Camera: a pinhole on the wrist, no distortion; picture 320 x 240 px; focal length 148.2 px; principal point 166.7 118.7 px. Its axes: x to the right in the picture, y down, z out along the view. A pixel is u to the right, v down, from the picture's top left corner.
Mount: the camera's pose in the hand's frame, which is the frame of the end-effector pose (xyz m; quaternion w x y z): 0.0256 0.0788 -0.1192 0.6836 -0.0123 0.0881 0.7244
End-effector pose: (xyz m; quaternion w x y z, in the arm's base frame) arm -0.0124 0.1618 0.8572 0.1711 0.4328 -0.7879 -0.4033
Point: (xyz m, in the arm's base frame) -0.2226 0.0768 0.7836
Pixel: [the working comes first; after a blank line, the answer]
In the camera's frame: -0.0931 -0.1374 0.2596

114 40
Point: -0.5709 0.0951 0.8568
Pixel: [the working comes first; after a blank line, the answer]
In the camera's frame: 0.1200 -0.3054 0.4907

203 26
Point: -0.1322 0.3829 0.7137
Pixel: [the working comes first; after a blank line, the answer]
In the camera's frame: -0.1046 0.1728 0.3616

124 190
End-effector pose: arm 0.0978 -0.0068 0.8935 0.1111 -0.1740 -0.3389 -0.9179
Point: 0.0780 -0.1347 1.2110
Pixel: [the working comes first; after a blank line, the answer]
In the camera's frame: 0.1495 -0.1093 0.2926

242 63
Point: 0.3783 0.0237 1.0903
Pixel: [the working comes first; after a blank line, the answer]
In the camera's frame: 0.0678 0.2389 0.3357

197 224
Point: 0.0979 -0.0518 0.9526
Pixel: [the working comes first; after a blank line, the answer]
In the camera's frame: -0.0289 0.0136 0.1280

133 134
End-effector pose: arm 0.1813 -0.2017 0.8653 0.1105 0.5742 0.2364 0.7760
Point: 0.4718 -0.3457 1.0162
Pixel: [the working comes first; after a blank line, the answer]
In the camera's frame: 0.0966 0.0904 0.4029

202 152
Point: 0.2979 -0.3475 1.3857
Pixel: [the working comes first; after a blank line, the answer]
In the camera's frame: 0.2486 -0.2883 0.3857

262 8
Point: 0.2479 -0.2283 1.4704
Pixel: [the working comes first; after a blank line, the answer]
In the camera's frame: 0.1740 -0.4235 0.3913

outside the picture
